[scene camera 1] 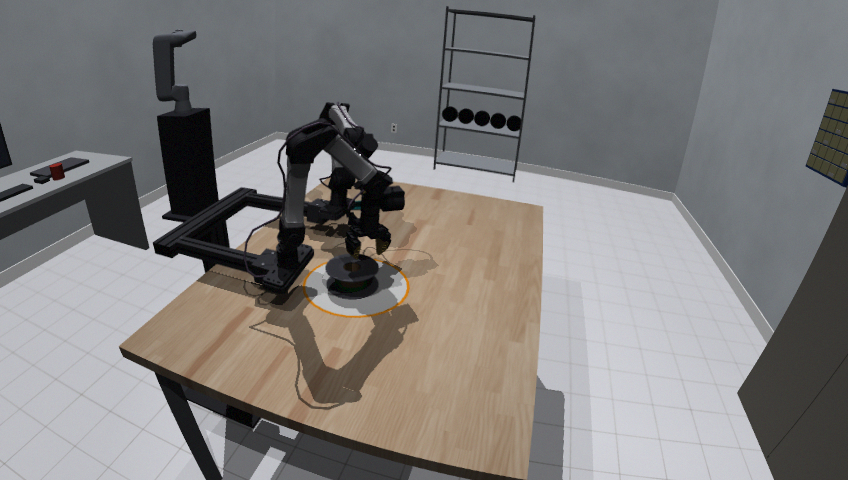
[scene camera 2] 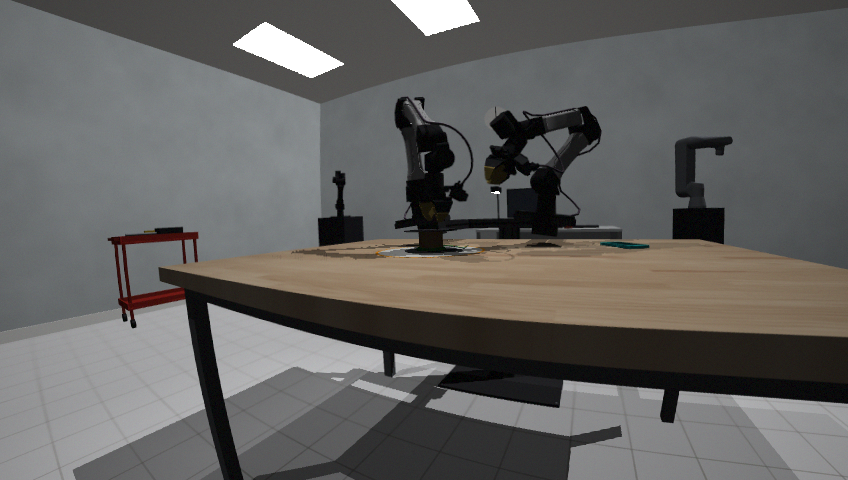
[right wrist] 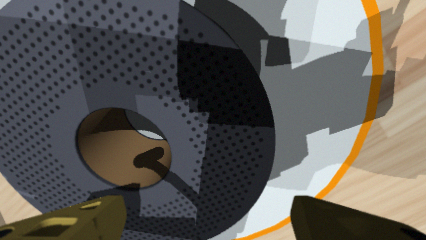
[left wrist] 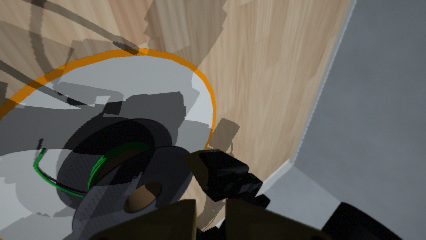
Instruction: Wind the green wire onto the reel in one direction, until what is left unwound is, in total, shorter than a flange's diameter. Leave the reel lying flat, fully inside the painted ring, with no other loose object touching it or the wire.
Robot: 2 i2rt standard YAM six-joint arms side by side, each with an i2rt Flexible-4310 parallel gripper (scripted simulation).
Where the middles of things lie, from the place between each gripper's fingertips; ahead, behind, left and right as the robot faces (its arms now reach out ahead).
Right now my right hand (scene camera 1: 367, 256) is 7 cm above the dark reel (scene camera 1: 352, 273), 4 cm past it and 3 cm to the left of it.
Right now my left hand (scene camera 2: 487, 181) is 20 cm to the left of the dark reel, 18 cm above it and 3 cm past it.
